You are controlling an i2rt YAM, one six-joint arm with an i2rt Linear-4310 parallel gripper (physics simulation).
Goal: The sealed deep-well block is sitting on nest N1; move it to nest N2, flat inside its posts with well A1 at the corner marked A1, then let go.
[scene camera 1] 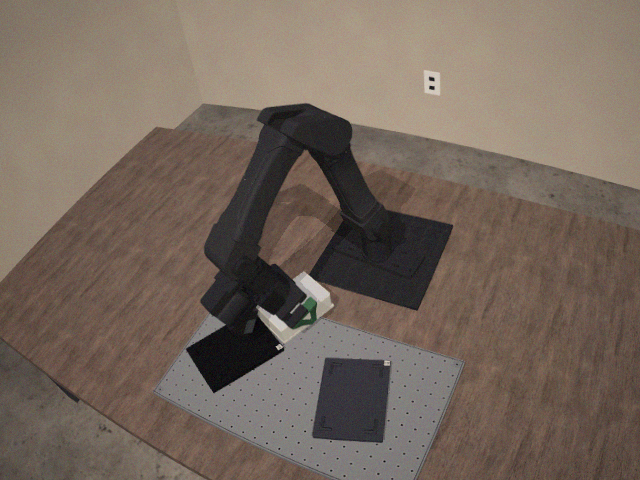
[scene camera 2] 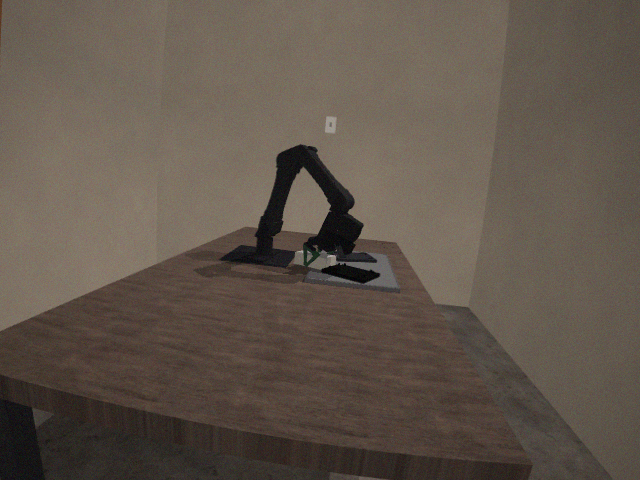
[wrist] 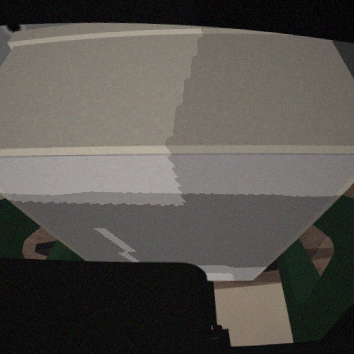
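Seen in the pictures: gripper, between the fingertips: (scene camera 1: 300,308) (scene camera 2: 311,263); arm's base, origin of its link: (scene camera 1: 377,254) (scene camera 2: 264,255).
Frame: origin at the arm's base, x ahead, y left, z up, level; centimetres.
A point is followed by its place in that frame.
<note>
The white deep-well block (scene camera 1: 316,288) {x 17.5, y -3.5, z 5.1 cm} (scene camera 2: 331,260) {x 28.3, y -7.1, z 3.7 cm} (wrist: 100,100) {x 28.5, y -6.4, z 3.8 cm} is between the green fingers of my gripper (scene camera 1: 294,311) {x 20.8, y -5.6, z 1.1 cm} (scene camera 2: 323,254) (wrist: 175,230), which is shut on it. In the wrist view the block's long side face shows large, and the block looks tilted in the fingers. It is at the back edge of the grey board, beside the black nest (scene camera 1: 232,359) {x 38.1, y -9.4, z 1.9 cm} (scene camera 2: 351,272) {x 36.5, y -12.6, z 1.9 cm}; I cannot tell whether they touch. The slate-grey nest (scene camera 1: 351,403) {x 34.2, y 15.0, z 1.9 cm} (scene camera 2: 361,257) {x 36.7, y 13.1, z 1.9 cm} has corner posts and a white corner tag. The black nest's tag is near the block. Nest names and well A1 are not readable.
Both nests are on the perforated grey board (scene camera 1: 268,415) {x 43.6, y 3.4, z 0.8 cm} (scene camera 2: 352,286) {x 38.3, y -21.3, z -0.2 cm}. The arm's dark base plate (scene camera 1: 431,253) {x -5.3, y 10.6, z 0.4 cm} (scene camera 2: 237,254) {x -9.7, y -3.8, z 0.0 cm} lies on the wooden table (scene camera 1: 542,289) {x -8.0, y 36.8, z -0.6 cm} (scene camera 2: 232,351) {x 23.6, y -72.3, z -0.5 cm}, behind the board. The dark arm hides part of the block and the black nest in scene camera 1.
</note>
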